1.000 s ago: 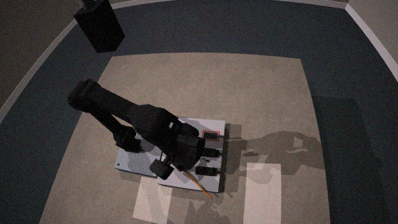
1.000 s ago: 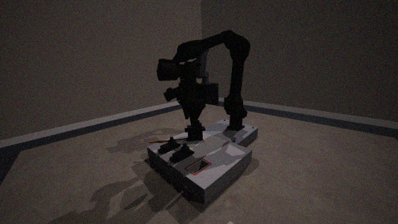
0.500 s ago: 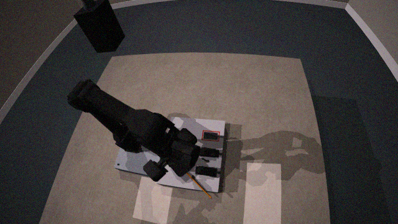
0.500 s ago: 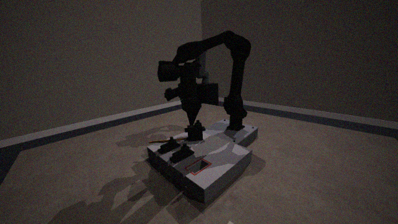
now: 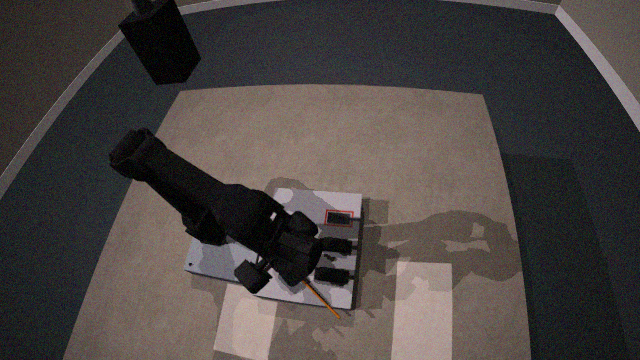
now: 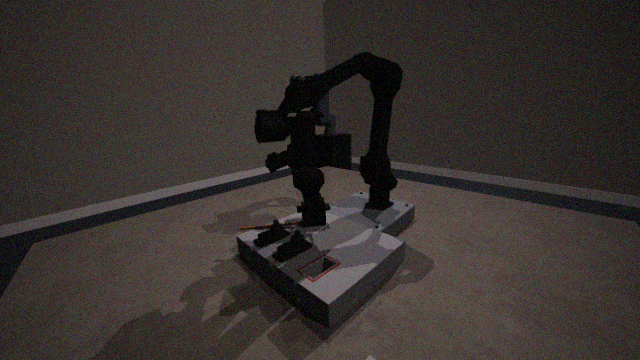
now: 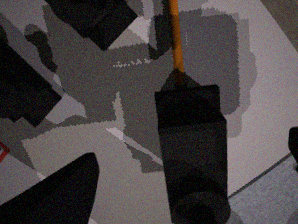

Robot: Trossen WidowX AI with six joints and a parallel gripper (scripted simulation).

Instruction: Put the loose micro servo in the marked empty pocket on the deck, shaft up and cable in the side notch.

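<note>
My gripper tip is now 10 mm past the deck, 70 mm to the right of it and 80 mm above it.
</note>
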